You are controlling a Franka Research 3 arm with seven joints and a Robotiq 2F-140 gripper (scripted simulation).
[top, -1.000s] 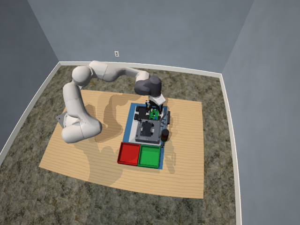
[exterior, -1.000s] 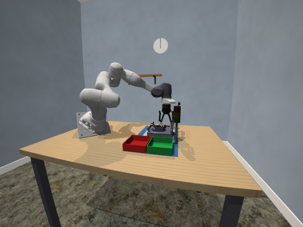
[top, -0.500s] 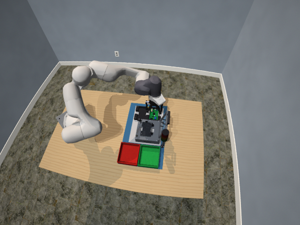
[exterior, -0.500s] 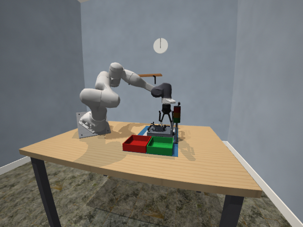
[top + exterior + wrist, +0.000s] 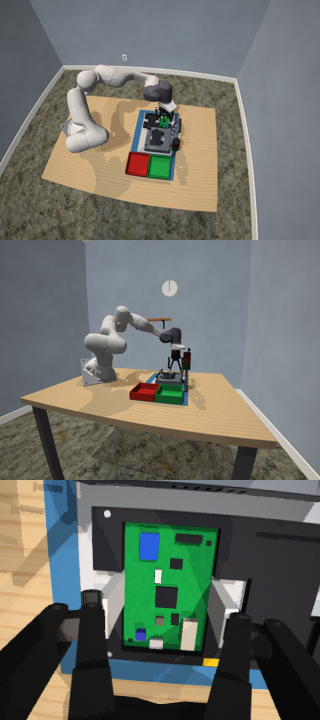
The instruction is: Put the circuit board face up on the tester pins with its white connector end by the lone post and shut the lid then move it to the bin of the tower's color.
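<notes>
Now: the green circuit board 2 cm below my hand. Round my hand: tester plate 8 cm behind, 15 cm to the right, 3 cm above; then clear lid 4 cm ahead, 19 cm to the right, 14 cm above; then green bin 9 cm behind, 36 cm to the right, 3 cm below.
</notes>
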